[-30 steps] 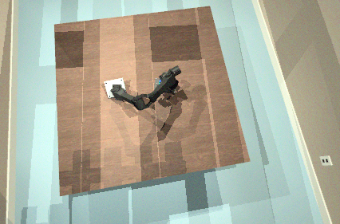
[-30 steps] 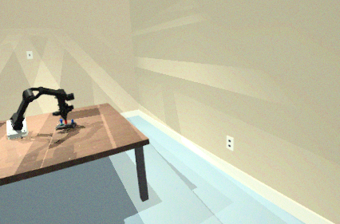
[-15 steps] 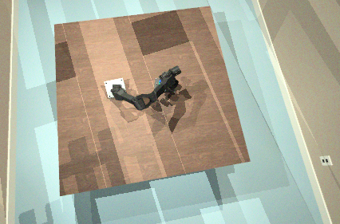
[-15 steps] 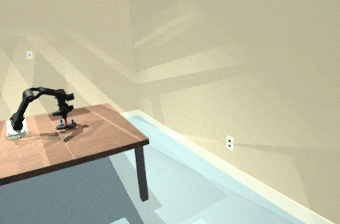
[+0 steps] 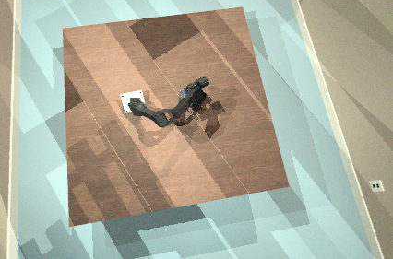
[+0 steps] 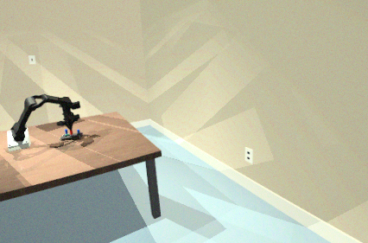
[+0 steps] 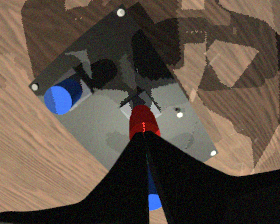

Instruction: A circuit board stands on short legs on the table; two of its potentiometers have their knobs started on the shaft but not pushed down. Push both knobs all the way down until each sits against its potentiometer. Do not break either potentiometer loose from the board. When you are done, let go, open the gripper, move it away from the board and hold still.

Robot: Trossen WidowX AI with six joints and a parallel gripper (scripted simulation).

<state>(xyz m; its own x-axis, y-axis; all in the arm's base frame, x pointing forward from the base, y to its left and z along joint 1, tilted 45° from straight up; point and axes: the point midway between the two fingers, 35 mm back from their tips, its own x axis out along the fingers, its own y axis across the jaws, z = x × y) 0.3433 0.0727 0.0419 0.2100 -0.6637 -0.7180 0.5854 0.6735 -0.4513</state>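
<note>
My gripper tip is now 20 mm above the red knob. Also, from my gripper tip: blue knob (40 mm behind, 30 mm to the left, 10 mm below).
</note>
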